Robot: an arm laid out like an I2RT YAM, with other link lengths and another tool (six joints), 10 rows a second.
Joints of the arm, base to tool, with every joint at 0 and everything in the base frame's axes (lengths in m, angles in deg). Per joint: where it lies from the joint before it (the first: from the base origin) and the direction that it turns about. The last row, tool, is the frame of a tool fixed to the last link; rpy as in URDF.
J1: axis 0 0 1 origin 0 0 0.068
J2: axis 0 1 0 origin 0.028 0.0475 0.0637
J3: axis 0 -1 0 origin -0.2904 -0.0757 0
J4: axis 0 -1 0 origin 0.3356 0.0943 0.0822
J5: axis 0 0 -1 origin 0.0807 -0.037 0.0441
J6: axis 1 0 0 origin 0.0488 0 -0.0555
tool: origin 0.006 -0.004 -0.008 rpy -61.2 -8.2 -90
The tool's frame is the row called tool.
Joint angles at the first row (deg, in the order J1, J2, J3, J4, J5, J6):
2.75, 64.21, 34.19, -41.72, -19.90, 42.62
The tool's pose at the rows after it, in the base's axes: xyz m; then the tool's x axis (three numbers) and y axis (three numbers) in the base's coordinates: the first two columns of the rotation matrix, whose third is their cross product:
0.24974 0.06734 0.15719 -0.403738 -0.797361 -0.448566 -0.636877 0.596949 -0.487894
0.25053 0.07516 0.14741 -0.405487 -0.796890 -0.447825 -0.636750 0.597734 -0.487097
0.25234 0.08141 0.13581 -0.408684 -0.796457 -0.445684 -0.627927 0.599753 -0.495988
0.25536 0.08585 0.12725 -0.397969 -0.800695 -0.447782 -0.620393 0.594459 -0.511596
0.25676 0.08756 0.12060 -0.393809 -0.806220 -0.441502 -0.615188 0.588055 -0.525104
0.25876 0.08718 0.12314 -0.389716 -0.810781 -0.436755 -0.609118 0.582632 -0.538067
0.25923 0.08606 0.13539 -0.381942 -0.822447 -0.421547 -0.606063 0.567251 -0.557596
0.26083 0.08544 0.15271 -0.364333 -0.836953 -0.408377 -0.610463 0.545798 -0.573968
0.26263 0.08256 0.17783 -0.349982 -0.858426 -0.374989 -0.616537 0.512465 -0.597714
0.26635 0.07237 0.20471 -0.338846 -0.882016 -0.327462 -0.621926 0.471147 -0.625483
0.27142 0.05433 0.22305 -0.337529 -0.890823 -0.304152 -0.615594 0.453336 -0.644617
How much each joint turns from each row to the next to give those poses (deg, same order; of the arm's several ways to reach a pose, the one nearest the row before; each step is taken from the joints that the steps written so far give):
1.08, 0.24, -1.30, 1.45, -0.37, 0.56
1.80, 1.29, -0.93, 2.79, 0.59, 1.89
1.48, 1.54, -1.11, 3.64, 1.05, 1.81
1.01, 1.43, -0.68, 3.31, 0.78, 0.63
0.49, 1.01, -0.54, 2.06, 0.93, 0.19
-0.01, -0.10, 0.40, -0.06, 0.68, -0.24
0.01, -1.51, 1.28, -2.63, 1.22, -0.77
0.01, -1.35, 2.25, -3.63, 0.75, -1.38
-0.26, -1.37, 3.62, -5.60, 1.76, -1.98
-1.71, -0.61, 4.36, -6.00, 2.06, -3.45
-3.66, -0.18, 3.02, -3.56, 0.40, -4.00

